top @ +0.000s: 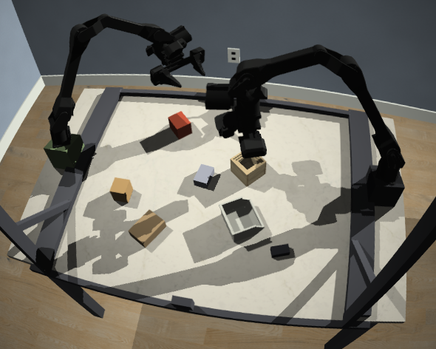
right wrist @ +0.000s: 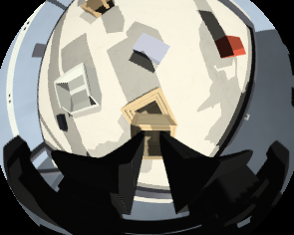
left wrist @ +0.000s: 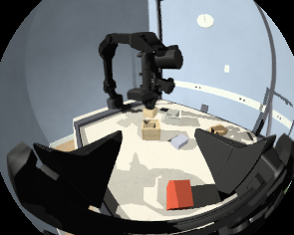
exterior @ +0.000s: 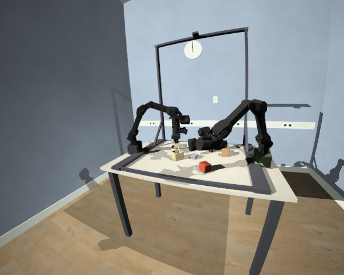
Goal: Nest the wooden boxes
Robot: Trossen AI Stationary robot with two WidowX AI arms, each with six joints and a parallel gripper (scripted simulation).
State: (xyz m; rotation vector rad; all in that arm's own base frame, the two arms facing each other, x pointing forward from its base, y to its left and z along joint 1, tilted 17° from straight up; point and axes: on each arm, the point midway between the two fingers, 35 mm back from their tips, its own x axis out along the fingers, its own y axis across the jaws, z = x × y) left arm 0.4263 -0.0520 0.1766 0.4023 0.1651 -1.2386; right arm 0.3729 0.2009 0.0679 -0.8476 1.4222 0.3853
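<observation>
The small wooden box is 40 mm below my right hand. From my right hand the other things lie so: large wooden box (130 mm below); grey-blue cube (40 mm behind, 120 mm to the left, 140 mm below); grey open tray (170 mm behind, 10 mm to the right, 120 mm below).
</observation>
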